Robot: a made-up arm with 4 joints.
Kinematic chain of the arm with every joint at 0, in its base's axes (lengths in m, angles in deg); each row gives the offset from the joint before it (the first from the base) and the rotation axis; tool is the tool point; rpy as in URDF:
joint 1: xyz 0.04 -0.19 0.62 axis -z
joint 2: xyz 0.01 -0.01 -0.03 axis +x
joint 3: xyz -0.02 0.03 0 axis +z
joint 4: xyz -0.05 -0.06 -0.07 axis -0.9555 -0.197 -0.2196
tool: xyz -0.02 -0.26 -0.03 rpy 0 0 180
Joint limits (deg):
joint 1: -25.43..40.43
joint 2: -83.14..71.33
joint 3: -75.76..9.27
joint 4: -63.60..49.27
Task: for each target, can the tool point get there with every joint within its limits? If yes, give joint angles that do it. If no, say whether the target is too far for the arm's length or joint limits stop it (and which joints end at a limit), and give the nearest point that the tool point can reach.
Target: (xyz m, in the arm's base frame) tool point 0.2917 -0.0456 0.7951
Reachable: no: joint limits stop it (at a limit: joint 1, joint 2, joint 3, joint 4) | nearest point 0.0005 -0.0900 0.8395 | short by 0.298 m
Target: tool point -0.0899 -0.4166 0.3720
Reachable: yes | joints -18.61 17.73 -25.42 -13.80
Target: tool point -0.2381 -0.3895 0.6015
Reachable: yes | joints 6.98 -36.96 -36.83 -5.70
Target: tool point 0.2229 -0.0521 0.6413
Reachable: no: joint limits stop it (at a limit: joint 1, joint 2, joint 3, joint 4) | nearest point 0.0964 0.1546 0.5303 | short by 0.267 m
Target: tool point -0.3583 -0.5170 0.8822
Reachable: no: too far | nearest point -0.2023 -0.3889 0.7499 | short by 0.241 m
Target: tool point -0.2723 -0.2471 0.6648
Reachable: yes | joints 16.78 -38.24 -40.62 17.79
